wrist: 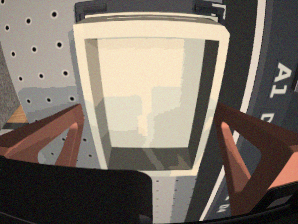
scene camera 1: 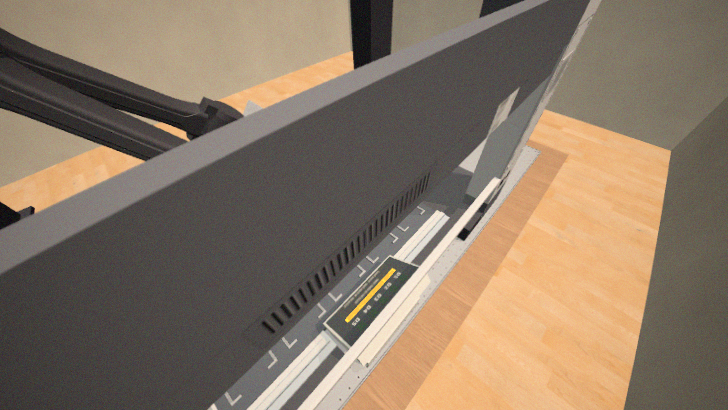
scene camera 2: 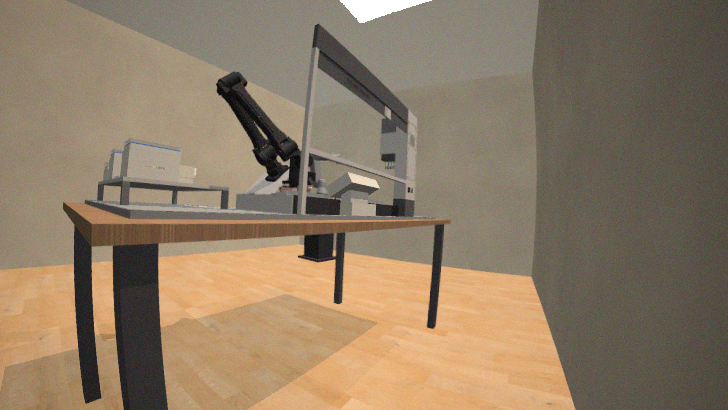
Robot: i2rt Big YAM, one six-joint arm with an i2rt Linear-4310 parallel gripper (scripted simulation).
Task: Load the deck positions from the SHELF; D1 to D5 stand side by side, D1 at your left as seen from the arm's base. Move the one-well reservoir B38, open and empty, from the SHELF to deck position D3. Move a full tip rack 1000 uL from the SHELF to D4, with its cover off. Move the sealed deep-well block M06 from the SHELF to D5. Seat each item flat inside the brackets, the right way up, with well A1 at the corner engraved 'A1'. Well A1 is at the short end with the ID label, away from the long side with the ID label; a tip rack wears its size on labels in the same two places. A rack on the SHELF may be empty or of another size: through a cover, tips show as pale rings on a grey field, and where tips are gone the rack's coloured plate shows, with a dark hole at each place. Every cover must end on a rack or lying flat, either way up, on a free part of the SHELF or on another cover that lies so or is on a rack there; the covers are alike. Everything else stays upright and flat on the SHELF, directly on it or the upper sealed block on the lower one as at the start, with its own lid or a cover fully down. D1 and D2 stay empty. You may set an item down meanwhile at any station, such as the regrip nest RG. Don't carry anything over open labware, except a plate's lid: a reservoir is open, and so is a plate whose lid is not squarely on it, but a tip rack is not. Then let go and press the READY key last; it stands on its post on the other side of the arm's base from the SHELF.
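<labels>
Dark gantry beam: (scene camera 1: 129, 287) and (scene camera 2: 347, 55), same spot.
</labels>
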